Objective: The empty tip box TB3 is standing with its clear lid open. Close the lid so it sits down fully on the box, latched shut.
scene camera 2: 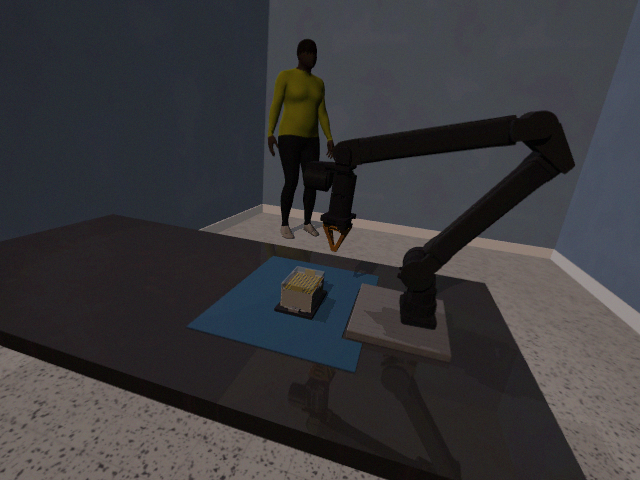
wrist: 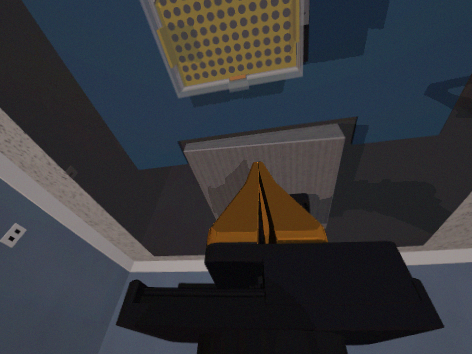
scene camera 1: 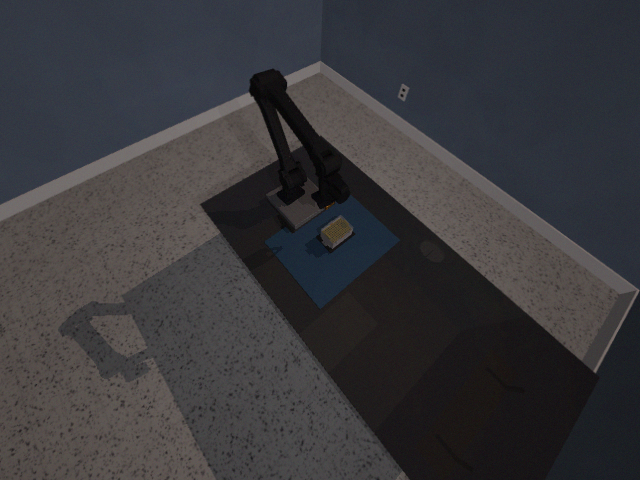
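Observation:
The tip box TB3 stands upright on a small dark base, with a yellow perforated rack at its top. The clear lid appears to lie low over the rack, its thin rim showing around the top. I cannot tell if it is fully seated or latched. The far end of the box is outside the wrist view. My gripper is shut with its orange fingertips together, holding nothing. It hangs above and apart from the box, towards the far side in scene camera 2's view.
The box's dark base rests on a blue mat on the dark table. The arm's pale mounting plate stands beside the mat. A person in yellow stands beyond the table.

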